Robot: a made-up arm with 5 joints.
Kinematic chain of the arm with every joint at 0, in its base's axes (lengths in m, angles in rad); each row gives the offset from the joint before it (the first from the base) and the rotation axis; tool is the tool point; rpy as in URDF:
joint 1: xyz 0.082 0 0.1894 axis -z
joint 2: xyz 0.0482 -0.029 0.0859 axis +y
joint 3: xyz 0.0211 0 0.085 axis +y
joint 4: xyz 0.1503 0 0.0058 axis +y
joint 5: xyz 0.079 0.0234 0 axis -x
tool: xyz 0 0 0 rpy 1.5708 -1.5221 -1.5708
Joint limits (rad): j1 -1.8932..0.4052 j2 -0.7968..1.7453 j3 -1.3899..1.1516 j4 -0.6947..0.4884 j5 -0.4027..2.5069
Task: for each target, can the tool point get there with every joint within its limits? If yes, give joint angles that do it. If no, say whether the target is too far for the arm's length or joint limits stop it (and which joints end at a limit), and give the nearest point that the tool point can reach.
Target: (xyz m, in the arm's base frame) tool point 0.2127 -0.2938 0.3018
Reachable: no: joint limits stop it (at a limit: joint 1) | nearest point 0.2966 -0.0982 0.3018 | short by 0.213 m
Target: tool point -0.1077 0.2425 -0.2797
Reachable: no: too far | nearest point 0.0251 0.1881 0.0207 | short by 0.333 m
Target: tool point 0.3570 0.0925 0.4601
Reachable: yes | joints -0.3438 0.3881 -0.7039 -0.5841 1.0258
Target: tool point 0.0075 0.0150 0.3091
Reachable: no: joint limits stop it (at a limit: joint 2, joint 3, joint 4) | nearest point -0.0092 0.0184 0.2168 | short by 0.094 m
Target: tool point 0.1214 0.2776 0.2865
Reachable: yes | joints -1.4499 -0.0261 0.5283 -0.4130 1.5821
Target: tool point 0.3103 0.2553 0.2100
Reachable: yes | joints -0.8575 1.1375 -0.5645 -0.5071 1.3983
